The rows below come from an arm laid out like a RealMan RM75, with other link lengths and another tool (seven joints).
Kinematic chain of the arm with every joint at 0, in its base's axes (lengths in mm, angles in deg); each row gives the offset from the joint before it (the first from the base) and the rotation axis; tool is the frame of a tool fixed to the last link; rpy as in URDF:
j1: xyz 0 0 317.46 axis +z
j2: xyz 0 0 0 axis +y
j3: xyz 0 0 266.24 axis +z
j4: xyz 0 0 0 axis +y
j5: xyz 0 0 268.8 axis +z
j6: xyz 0 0 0 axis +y
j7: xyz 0 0 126.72 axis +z
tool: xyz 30 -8 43 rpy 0 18.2 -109.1
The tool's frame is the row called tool.
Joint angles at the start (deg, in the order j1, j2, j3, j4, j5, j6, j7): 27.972, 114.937, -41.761, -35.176, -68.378, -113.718, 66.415
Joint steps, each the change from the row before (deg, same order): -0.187, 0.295, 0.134, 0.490, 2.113, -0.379, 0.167; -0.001, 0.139, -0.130, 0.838, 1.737, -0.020, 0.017; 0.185, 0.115, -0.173, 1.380, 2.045, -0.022, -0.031; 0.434, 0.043, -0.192, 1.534, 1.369, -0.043, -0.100; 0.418, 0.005, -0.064, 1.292, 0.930, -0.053, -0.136; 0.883, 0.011, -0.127, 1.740, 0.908, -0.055, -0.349; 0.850, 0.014, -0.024, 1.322, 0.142, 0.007, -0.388; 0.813, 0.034, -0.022, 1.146, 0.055, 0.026, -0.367; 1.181, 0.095, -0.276, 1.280, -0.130, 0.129, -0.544
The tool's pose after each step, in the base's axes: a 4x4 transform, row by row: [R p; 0 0 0 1], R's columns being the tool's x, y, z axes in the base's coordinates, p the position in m. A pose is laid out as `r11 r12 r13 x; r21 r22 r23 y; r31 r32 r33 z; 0 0 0 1`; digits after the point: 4 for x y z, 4 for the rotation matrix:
0.3656 0.3368 -0.8677 0.2367; 0.6655 0.5571 0.4967 0.3784; 0.6507 -0.7590 -0.0205 0.1505; 0 0 0 1
0.3909 0.3161 -0.8645 0.2366; 0.6581 0.5607 0.5025 0.3784; 0.6435 -0.7654 0.0111 0.1512; 0 0 0 1
0.4224 0.2904 -0.8586 0.2365; 0.6506 0.5624 0.5103 0.3790; 0.6311 -0.7742 0.0487 0.1513; 0 0 0 1
0.4458 0.2701 -0.8534 0.2359; 0.6490 0.5591 0.5160 0.3801; 0.6165 -0.7839 0.0740 0.1494; 0 0 0 1
0.4631 0.2552 -0.8488 0.2354; 0.6476 0.5564 0.5206 0.3812; 0.6051 -0.7908 0.0924 0.1479; 0 0 0 1
0.4788 0.2364 -0.8455 0.2329; 0.6494 0.5527 0.5223 0.3838; 0.5908 -0.7992 0.1111 0.1446; 0 0 0 1
0.4846 0.2267 -0.8449 0.2301; 0.6539 0.5476 0.5220 0.3863; 0.5810 -0.8054 0.1171 0.1409; 0 0 0 1
0.4883 0.2185 -0.8449 0.2271; 0.6587 0.5428 0.5210 0.3887; 0.5725 -0.8109 0.1211 0.1373; 0 0 0 1
0.4859 0.2104 -0.8483 0.2216; 0.6688 0.5354 0.5158 0.3922; 0.5627 -0.8180 0.1195 0.1315; 0 0 0 1

